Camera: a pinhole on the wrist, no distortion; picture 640 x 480 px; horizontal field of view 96.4 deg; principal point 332.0 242.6 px. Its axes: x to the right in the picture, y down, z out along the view. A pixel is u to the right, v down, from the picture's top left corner.
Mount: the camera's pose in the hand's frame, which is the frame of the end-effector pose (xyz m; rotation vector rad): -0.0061 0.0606 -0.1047 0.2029 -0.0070 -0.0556
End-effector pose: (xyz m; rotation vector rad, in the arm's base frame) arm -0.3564 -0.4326 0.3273 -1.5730 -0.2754 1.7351
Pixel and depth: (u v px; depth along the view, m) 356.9 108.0 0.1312
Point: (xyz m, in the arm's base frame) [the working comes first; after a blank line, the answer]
In the camera's frame: 0.0114 -0.0617 0.1312

-0.3565 -0.4104 0.3461
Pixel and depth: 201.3 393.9 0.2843
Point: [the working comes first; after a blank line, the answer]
In the camera's frame: -0.1299 0.1503 0.2843

-0.6119 -0.5601 0.3732
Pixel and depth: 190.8 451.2 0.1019
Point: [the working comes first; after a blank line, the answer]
In the camera's frame: -0.0503 0.0743 0.1019

-0.4130 -0.5435 0.2986
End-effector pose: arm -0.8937 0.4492 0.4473 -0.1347 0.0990 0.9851
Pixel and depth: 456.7 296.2 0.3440
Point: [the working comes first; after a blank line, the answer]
In the camera's frame: 0.1499 0.0644 0.3440

-0.8482 0.6307 0.6658
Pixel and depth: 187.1 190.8 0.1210
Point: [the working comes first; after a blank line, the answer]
In the camera's frame: -0.0613 -0.0219 0.1210

-0.9472 0.4030 0.4654
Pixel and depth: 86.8 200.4 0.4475
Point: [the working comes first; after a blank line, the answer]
In the camera's frame: -0.3835 -0.0660 0.4475

-1.0447 0.1325 0.8254
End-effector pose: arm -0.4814 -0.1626 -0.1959 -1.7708 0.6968 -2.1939
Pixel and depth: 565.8 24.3 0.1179
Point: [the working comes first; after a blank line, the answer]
In the camera's frame: 0.0963 -0.0900 0.1179

-0.5021 -0.1516 -0.0974
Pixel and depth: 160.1 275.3 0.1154
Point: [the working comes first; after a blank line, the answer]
In the camera's frame: -0.0693 0.0132 0.1154

-0.4587 -0.1760 -0.2861
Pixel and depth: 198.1 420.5 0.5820
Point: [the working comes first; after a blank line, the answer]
In the camera's frame: -0.2724 0.3619 0.5820

0.0664 -0.4223 -0.4963
